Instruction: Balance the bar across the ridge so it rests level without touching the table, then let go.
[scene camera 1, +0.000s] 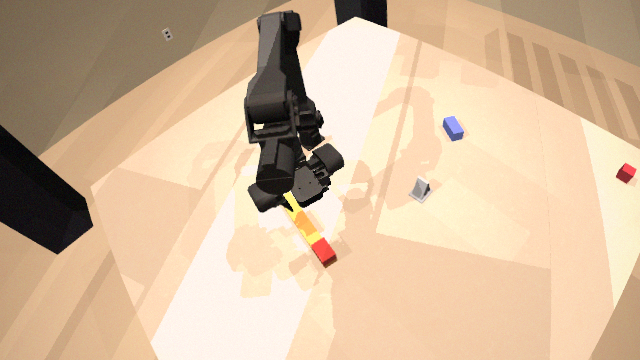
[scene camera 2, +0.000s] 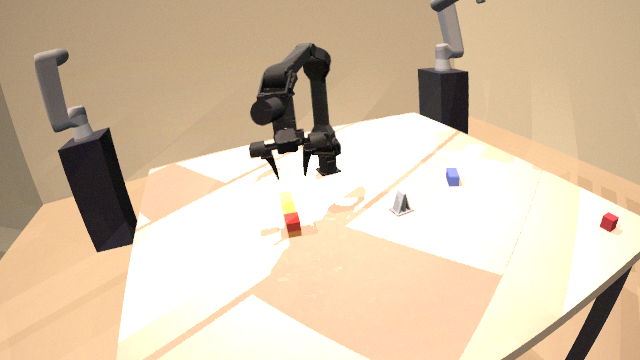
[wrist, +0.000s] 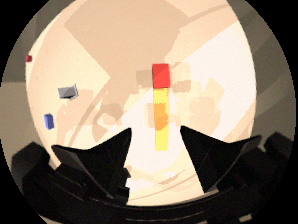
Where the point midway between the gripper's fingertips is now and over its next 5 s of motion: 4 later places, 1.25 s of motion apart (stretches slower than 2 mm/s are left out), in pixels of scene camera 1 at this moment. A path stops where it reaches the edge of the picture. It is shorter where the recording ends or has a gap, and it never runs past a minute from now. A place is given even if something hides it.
My gripper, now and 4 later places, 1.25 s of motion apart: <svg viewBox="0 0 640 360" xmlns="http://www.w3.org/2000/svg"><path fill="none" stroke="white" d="M306 202L303 223L299 215L322 200L383 183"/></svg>
